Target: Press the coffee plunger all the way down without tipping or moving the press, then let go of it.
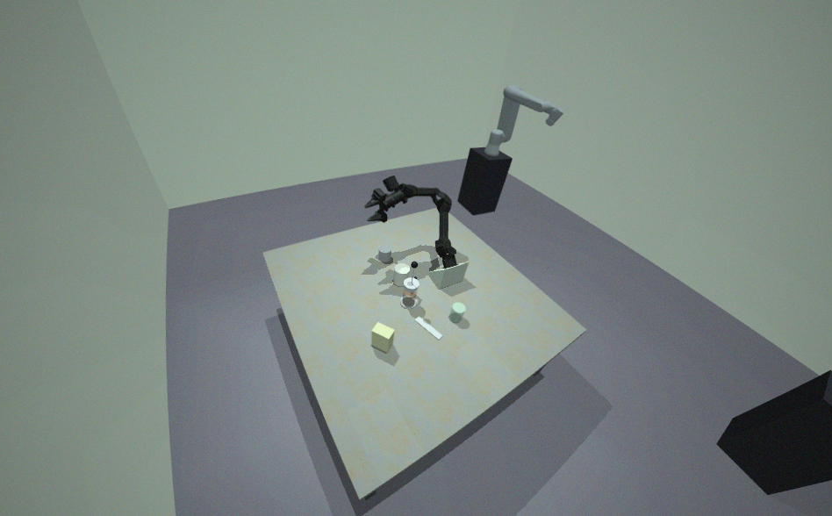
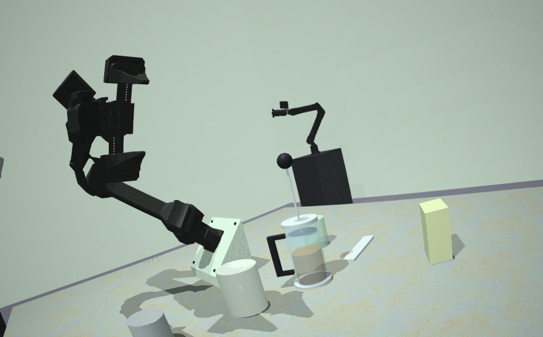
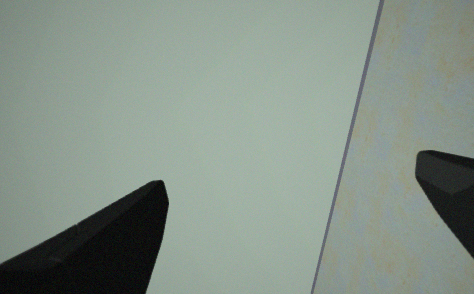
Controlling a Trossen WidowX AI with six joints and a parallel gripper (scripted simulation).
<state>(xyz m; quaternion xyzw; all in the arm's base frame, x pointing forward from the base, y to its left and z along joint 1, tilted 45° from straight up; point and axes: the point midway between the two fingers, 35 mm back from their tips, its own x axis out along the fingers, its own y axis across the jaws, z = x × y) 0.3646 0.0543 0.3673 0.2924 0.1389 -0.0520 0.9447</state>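
Right now my gripper tip is 140 mm past the coffee press, 280 mm to the right of it and 240 mm above it. The rest, counted from my gripper tip: pale green cylinder 300 mm behind, 460 mm to the left, 330 mm below; then white cylinder 150 mm behind, 140 mm to the left, 320 mm below; then pale yellow block 90 mm ahead, 460 mm to the left, 320 mm below.
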